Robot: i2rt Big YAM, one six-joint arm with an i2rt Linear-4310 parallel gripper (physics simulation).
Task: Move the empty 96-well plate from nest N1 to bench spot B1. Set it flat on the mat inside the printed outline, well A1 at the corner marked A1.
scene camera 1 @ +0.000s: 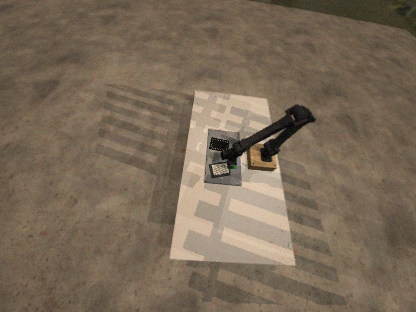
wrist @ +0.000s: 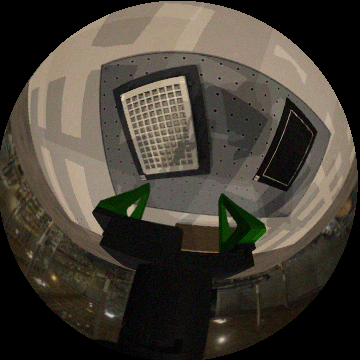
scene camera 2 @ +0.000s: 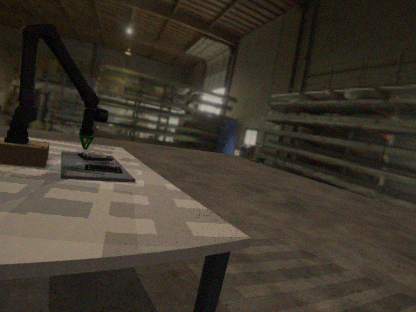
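Seen in the pictures: gripper, between the fingertips: (scene camera 1: 229,163) (wrist: 184,191) (scene camera 2: 84,148); arm's base, origin of its link: (scene camera 1: 265,155) (scene camera 2: 17,141).
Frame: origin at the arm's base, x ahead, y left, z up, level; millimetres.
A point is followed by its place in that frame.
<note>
The white 96-well plate (scene camera 1: 219,170) {y 154, x 388, z -48 mm} (wrist: 159,125) {y 140, x 386, z -45 mm} sits in the dark nest N1 (wrist: 203,135) {y 82, x 376, z -57 mm} on the grey perforated board. The black mat of spot B1 (scene camera 1: 219,144) {y -106, x 389, z -66 mm} (scene camera 2: 103,168) {y -109, x 386, z -67 mm} (wrist: 290,145) {y -92, x 400, z -67 mm}, with a thin printed outline, lies at the other end of the board; a small white corner mark (wrist: 256,178) {y -38, x 317, z -67 mm} shows in the wrist view. My gripper (scene camera 2: 86,148) {y 98, x 311, z -13 mm} (wrist: 184,191) {y 98, x 311, z -13 mm} is open, its green fingers wide apart and empty. It hangs above the board near the plate's arm-side edge. In the scene camera 2 view the plate is small and dark behind the mat.
The grey board (scene camera 1: 230,180) {y 224, x 294, z -69 mm} (scene camera 2: 70,175) {y -247, x 232, z -72 mm} (wrist: 220,195) {y 26, x 264, z -68 mm} lies on the pale table (scene camera 1: 240,245) {y 673, x 230, z -81 mm} (scene camera 2: 165,230) {y -715, x 444, z -81 mm}. The arm stands on a wooden base block (scene camera 1: 262,165) {y 97, x 40, z -4 mm} (scene camera 2: 25,154) {y -111, x 51, z -32 mm} beside the board. Striped shadows cross the table and floor. Shelving (scene camera 2: 345,135) stands far beyond the table.
</note>
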